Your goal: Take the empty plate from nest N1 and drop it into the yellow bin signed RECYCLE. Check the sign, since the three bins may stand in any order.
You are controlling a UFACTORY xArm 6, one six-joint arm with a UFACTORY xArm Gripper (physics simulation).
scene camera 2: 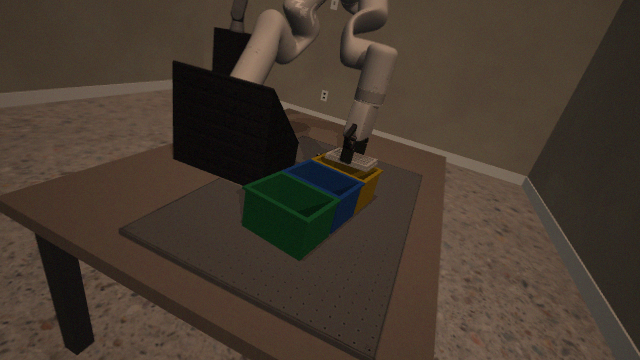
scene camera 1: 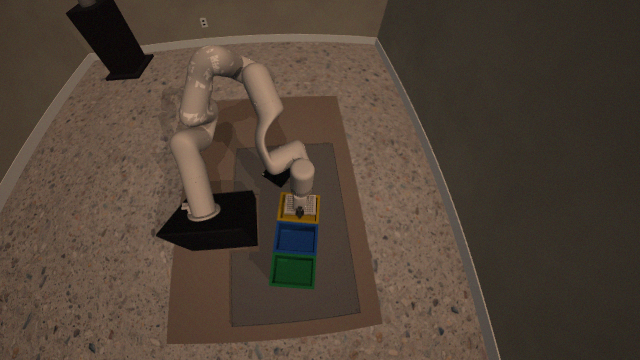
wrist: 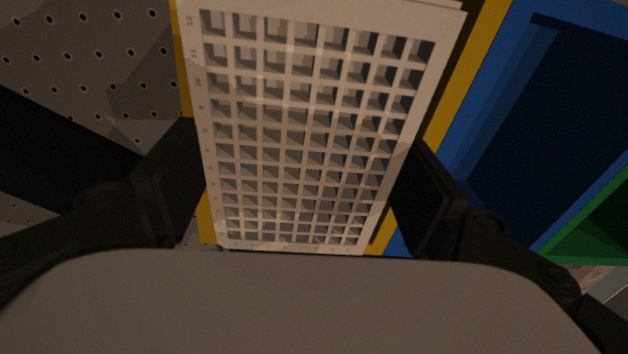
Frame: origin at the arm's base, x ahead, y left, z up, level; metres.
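Seen in the pictures: gripper, fingertip midpoint: (scene camera 2: 351, 158) (wrist: 303, 158); arm's base, origin of the base link: (scene camera 2: 235, 100) (scene camera 1: 204, 212).
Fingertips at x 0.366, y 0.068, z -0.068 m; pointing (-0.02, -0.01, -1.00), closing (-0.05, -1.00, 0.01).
Observation:
Offsets run from my fingertips to a thing's top centre.
The white gridded plate {dz +0.010, dx +0.000, dy +0.000 m} (scene camera 1: 310, 205) (scene camera 2: 366, 160) (wrist: 310, 150) is held roughly level over the yellow bin {dz -0.019, dx -0.016, dy -0.135 m} (scene camera 1: 281, 209) (scene camera 2: 368, 192) (wrist: 462, 82), close above its rim. My gripper (scene camera 1: 300, 212) (scene camera 2: 355, 151) (wrist: 303, 158) is shut on the plate, with one dark finger at each long side. In the wrist view, yellow rim shows along both long sides of the plate. How much gap lies between plate and rim I cannot tell exactly. No sign can be read on the bins in these views, and nest N1 cannot be made out.
The blue bin (scene camera 1: 296, 251) (scene camera 2: 344, 215) (wrist: 487, 75) stands against the yellow one, and the green bin (scene camera 1: 293, 286) (scene camera 2: 285, 225) (wrist: 575, 227) stands beyond it. A low black object {dz -0.097, dx -0.099, dy +0.231 m} (scene camera 1: 276, 178) lies behind the yellow bin. The black arm pedestal (scene camera 1: 235, 210) (scene camera 2: 220, 120) stands beside the bins.

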